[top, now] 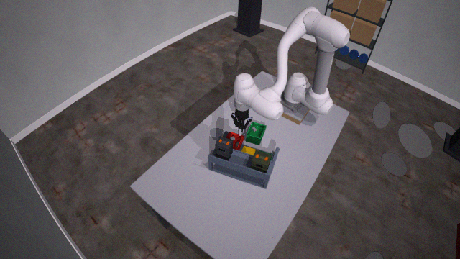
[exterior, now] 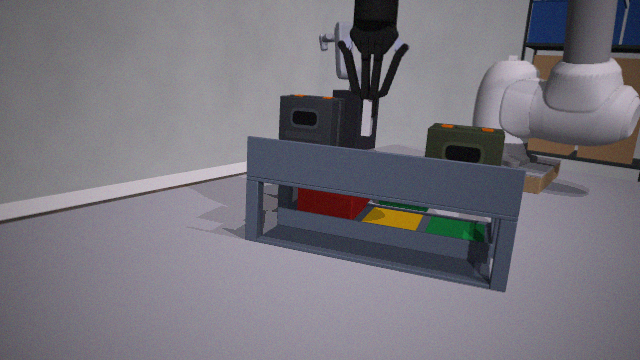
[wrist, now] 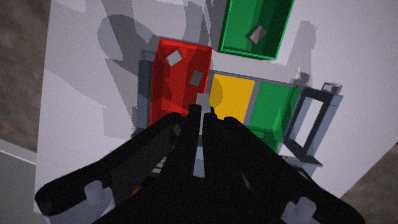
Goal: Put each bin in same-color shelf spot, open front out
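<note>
The red bin is 140 mm below my hand, 40 mm to the right of it and 20 mm ahead of it. From my hand the other things lie so: olive box 230 mm to the left, 70 mm ahead, 30 mm below; green bin 180 mm behind, 150 mm below; dark grey box 160 mm ahead, 20 mm below, 10 mm to the left.
</note>
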